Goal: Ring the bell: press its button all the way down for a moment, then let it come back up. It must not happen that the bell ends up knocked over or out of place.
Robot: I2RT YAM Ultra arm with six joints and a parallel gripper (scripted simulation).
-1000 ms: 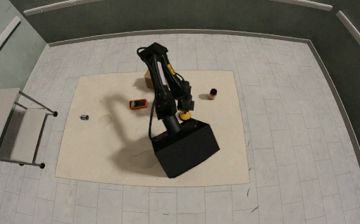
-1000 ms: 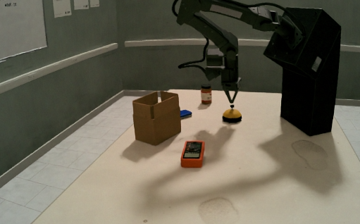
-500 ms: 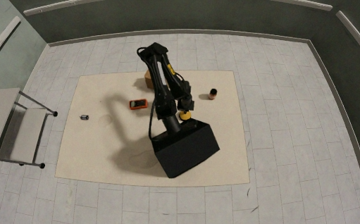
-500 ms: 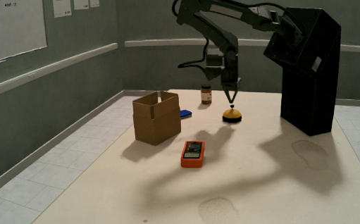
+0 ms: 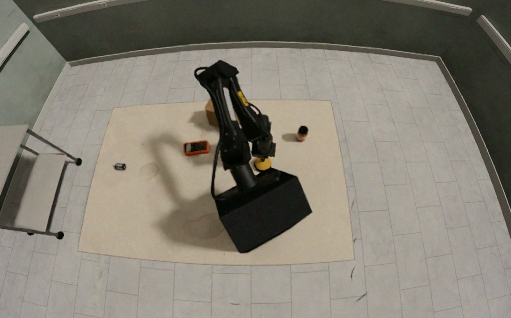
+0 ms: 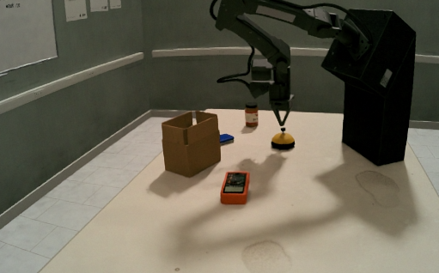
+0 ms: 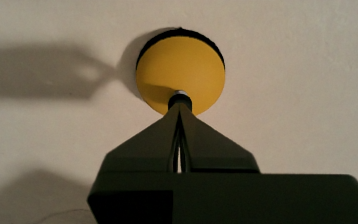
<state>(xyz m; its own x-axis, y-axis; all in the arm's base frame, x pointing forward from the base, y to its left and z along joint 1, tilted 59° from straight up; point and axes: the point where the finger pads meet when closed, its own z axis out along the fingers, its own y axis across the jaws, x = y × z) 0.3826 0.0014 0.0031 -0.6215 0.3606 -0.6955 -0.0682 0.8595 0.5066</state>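
Right now the bell button is 30 mm below my hand. From my hand the other things lie so: jar 190 mm ahead, 170 mm to the right, 40 mm below; blue object 220 mm ahead, 70 mm below, 50 mm to the left; bell 40 mm below.
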